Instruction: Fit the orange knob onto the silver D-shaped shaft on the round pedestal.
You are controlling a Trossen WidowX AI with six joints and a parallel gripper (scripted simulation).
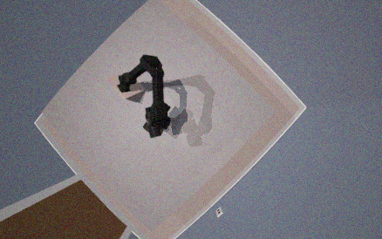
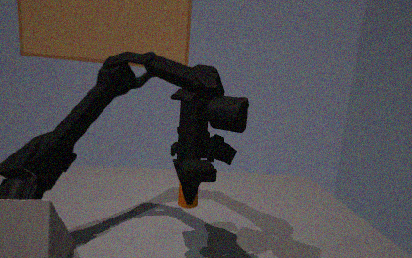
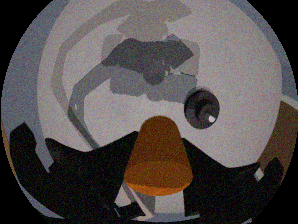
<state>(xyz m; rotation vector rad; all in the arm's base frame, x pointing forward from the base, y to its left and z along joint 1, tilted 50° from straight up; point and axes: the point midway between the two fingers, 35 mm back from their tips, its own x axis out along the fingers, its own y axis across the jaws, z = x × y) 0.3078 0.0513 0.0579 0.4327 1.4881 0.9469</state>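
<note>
Right now my gripper tip is 3 cm short of the dark round pedestal, 9 cm to the left of it and 10 cm above it. Also, from my gripper tip: orange knob (3 cm above).
</note>
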